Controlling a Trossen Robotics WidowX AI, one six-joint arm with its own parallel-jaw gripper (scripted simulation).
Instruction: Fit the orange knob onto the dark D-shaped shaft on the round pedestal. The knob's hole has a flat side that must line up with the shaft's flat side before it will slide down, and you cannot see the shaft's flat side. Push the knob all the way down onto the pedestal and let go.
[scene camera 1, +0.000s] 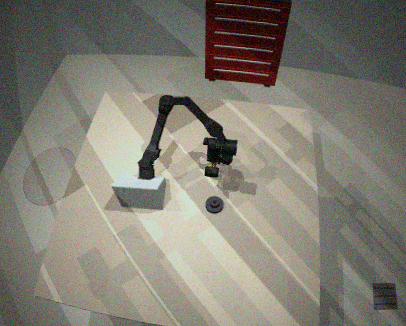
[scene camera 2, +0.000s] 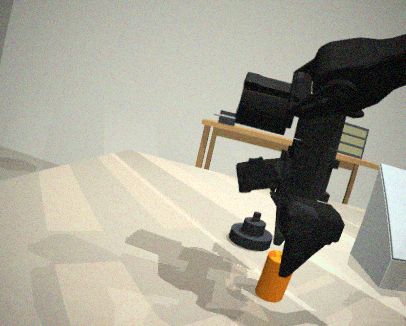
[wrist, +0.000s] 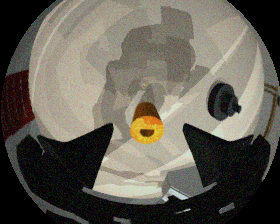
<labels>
My gripper (scene camera 2: 279, 259): 39 cm from the lens. An orange knob (scene camera 2: 271, 287) is 38 cm from the lens. A short shaft (scene camera 2: 251, 234): 53 cm from the lens. The marked spots on the short shaft and the orange knob are 17 cm apart.
</labels>
